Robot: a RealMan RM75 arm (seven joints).
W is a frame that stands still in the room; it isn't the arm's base.
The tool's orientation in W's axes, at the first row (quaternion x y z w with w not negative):
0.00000, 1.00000, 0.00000, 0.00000
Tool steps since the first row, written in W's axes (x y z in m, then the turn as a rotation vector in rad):
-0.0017, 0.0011, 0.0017, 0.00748, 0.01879, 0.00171
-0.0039, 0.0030, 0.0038, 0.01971, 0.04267, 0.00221
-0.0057, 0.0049, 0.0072, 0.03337, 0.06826, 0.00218
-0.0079, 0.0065, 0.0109, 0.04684, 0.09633, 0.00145
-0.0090, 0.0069, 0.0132, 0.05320, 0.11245, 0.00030
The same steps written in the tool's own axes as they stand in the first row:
0.0017, 0.0011, -0.0017, -0.00748, 0.01879, -0.00171
0.0039, 0.0030, -0.0038, -0.01971, 0.04267, -0.00221
0.0057, 0.0049, -0.0072, -0.03337, 0.06826, -0.00218
0.0079, 0.0065, -0.0109, -0.04684, 0.09633, -0.00145
0.0090, 0.0069, -0.0132, -0.05320, 0.11245, -0.00030

